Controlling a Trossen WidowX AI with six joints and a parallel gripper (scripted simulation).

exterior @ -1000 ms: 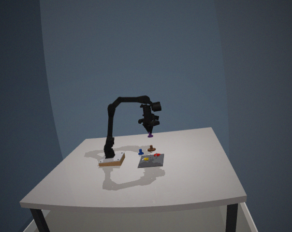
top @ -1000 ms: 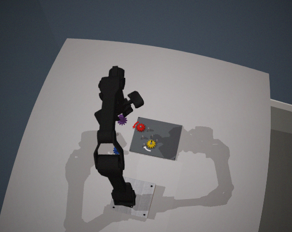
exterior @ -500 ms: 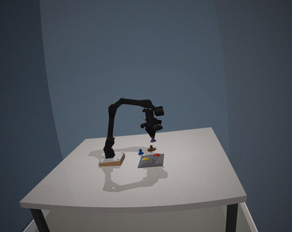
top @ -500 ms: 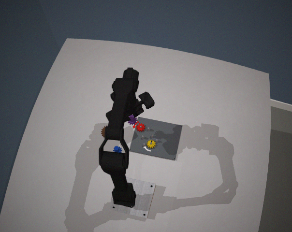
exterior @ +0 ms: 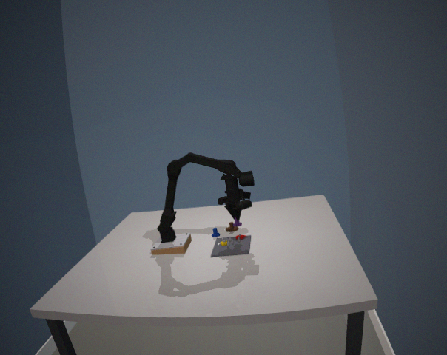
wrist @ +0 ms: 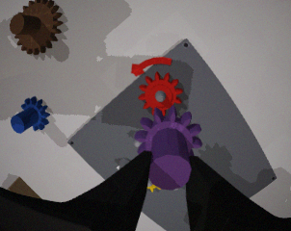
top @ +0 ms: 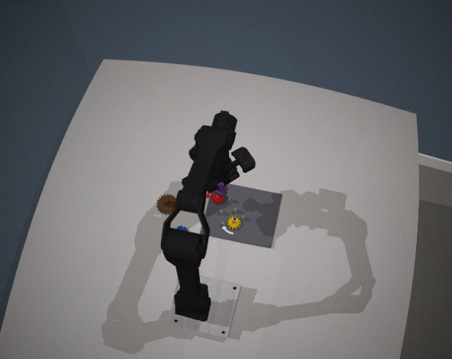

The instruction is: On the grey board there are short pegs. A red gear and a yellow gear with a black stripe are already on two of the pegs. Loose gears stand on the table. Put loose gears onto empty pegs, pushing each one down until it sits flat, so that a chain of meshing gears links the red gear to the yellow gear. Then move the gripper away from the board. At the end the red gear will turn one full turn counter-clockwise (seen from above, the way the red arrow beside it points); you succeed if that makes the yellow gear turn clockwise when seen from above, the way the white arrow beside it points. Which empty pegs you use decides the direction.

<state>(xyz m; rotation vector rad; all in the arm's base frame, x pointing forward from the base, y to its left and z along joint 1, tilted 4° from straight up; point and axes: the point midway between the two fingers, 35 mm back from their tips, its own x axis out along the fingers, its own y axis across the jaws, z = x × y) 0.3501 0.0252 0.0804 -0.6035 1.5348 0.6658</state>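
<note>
Right now the red gear is 90 mm below my gripper tip and 10 mm to the left of it. From my gripper tip the other things lie so: purple gear 10 mm below; then red arrow 100 mm below, 40 mm to the left, 10 mm ahead; then yellow gear 90 mm below, 60 mm behind, 50 mm to the right.
</note>
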